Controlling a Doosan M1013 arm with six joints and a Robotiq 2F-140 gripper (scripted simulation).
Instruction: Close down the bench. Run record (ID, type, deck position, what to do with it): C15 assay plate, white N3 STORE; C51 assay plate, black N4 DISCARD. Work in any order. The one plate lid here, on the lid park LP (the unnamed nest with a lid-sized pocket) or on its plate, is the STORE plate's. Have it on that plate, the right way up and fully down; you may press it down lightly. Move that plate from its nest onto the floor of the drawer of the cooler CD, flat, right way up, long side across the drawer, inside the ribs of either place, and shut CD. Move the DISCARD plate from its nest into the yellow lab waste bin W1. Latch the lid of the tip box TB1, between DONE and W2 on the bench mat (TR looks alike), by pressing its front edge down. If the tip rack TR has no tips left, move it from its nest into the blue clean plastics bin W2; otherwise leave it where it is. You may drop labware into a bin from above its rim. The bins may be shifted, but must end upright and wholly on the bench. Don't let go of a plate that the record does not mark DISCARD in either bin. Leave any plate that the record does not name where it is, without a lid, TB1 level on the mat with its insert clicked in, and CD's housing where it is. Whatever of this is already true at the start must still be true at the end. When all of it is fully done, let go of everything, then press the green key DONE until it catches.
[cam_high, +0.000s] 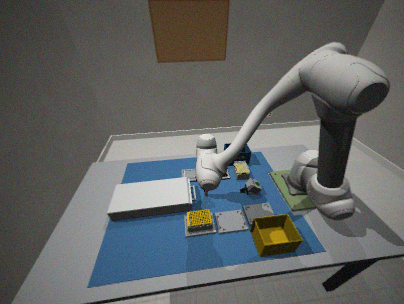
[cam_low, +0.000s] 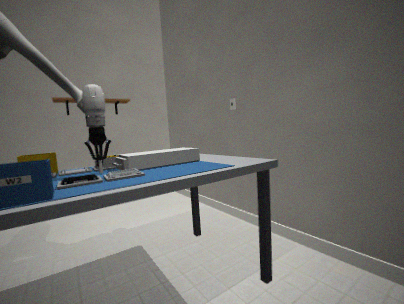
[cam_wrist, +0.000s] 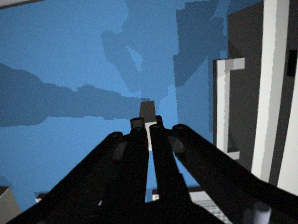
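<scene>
Now: the black plate 20 cm to the right of my hand, 8 cm behind it and 2 cm below it. Also, from my hand: plate lid 18 cm ahead, 3 cm to the left, 1 cm below; N1 label 19 cm to the left, 4 cm behind, 3 cm below; white plate 18 cm ahead, 3 cm to the left, 2 cm below.
</scene>
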